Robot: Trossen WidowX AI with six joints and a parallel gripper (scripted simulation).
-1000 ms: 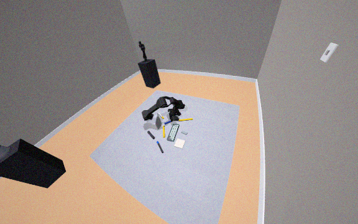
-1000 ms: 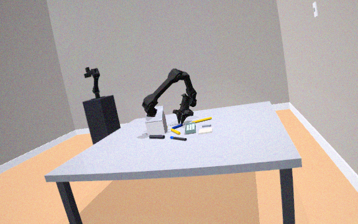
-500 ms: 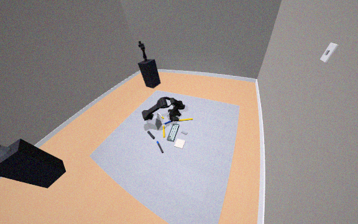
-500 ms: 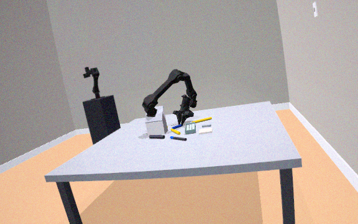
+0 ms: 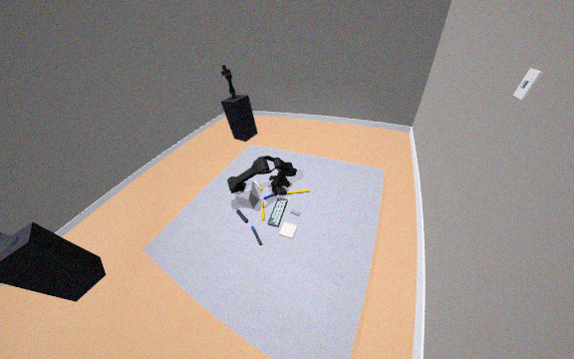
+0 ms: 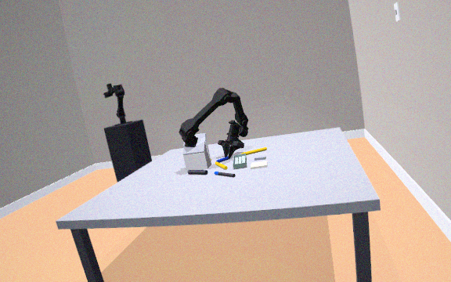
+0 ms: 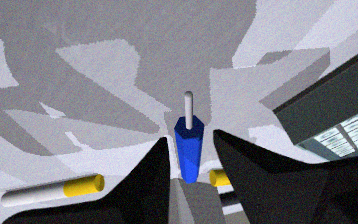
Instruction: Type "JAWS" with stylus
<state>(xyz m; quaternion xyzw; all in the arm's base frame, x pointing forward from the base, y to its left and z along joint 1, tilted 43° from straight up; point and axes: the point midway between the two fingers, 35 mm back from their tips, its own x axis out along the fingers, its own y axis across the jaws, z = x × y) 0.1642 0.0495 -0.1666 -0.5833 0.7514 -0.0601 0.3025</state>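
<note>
My gripper tip is 30 mm to the right of the grey stylus tip and 20 mm short of it. From my gripper tip the other things lie so: grey block: 220 mm ahead, 60 mm to the right; white marker: 150 mm behind, 10 mm to the left; stylus: right at my gripper tip.
</note>
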